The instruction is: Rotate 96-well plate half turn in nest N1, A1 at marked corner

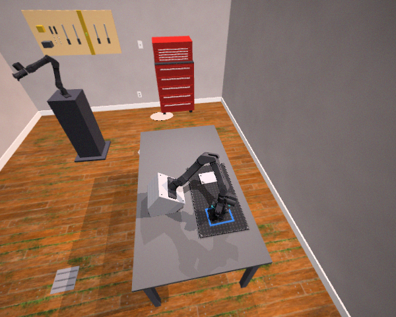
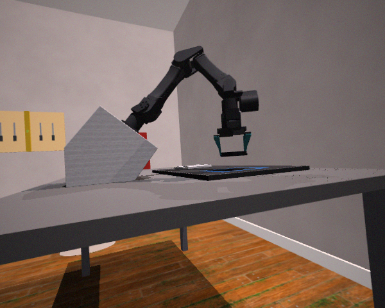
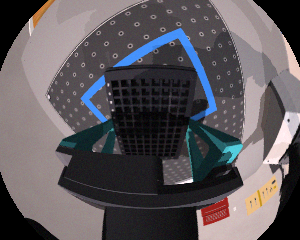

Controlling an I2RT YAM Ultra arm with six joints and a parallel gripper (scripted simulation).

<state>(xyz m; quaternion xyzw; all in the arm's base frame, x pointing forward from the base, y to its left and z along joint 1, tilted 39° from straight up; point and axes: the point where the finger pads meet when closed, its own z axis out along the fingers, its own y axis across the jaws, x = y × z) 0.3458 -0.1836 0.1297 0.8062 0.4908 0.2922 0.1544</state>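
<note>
Now: hand 380 mm to the right of the white plate nest N1, 50 mm above it and 20 mm past it. Round my hand: dark 96-well plate: right at my hand.
</note>
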